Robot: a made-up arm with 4 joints.
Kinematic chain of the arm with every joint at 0, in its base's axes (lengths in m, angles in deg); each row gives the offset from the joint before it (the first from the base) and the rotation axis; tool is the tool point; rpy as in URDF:
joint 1: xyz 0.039 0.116 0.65 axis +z
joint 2: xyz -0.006 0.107 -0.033 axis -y
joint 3: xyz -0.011 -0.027 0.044 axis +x
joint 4: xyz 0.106 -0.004 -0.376 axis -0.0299 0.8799 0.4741
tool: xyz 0.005 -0.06 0.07 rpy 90 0 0
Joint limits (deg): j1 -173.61..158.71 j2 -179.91..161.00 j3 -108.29..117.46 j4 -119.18..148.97
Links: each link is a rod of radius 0.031 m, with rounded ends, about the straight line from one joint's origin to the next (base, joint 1, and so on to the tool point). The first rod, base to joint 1, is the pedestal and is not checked.
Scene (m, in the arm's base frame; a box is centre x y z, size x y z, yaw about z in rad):
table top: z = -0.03
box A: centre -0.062 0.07 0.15 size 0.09 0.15 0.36 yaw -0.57
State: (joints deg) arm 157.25 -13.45 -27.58 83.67
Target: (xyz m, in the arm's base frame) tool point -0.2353 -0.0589 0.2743
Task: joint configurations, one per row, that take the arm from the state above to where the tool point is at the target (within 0.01 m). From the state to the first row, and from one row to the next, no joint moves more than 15 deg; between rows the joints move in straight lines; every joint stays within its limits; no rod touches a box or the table.
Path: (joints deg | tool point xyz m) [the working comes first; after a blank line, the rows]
Joints at the target: 144.40 -7.30 30.45 121.87
Straight joint move there: touches box A.

1: 148.16 -25.75 -28.79 88.49 | 0.0715 0.2390 0.2792
2: 139.07 -38.05 -30.00 93.30 | 0.1522 0.1884 0.2755
3: 129.97 -50.35 -31.21 98.12 | 0.2161 0.1168 0.2891
4: 120.88 -62.66 -32.42 102.93 | 0.2568 0.0321 0.3198
5: 111.79 -74.96 -33.63 107.75 | 0.2711 -0.0560 0.3661
6: 121.64 -63.33 -19.66 107.97 | 0.2138 -0.0485 0.3023
7: 131.48 -51.71 -5.68 108.20 | 0.1331 -0.0438 0.2490
8: 141.33 -40.08 8.29 108.42 | 0.0350 -0.0549 0.2220
9: 151.17 -28.46 22.27 108.65 | -0.0647 -0.0933 0.2328
10: 147.79 -17.88 26.36 115.26 | -0.1532 -0.0796 0.2459
11: 144.40 -7.30 30.45 121.87 | -0.2353 -0.0589 0.2743

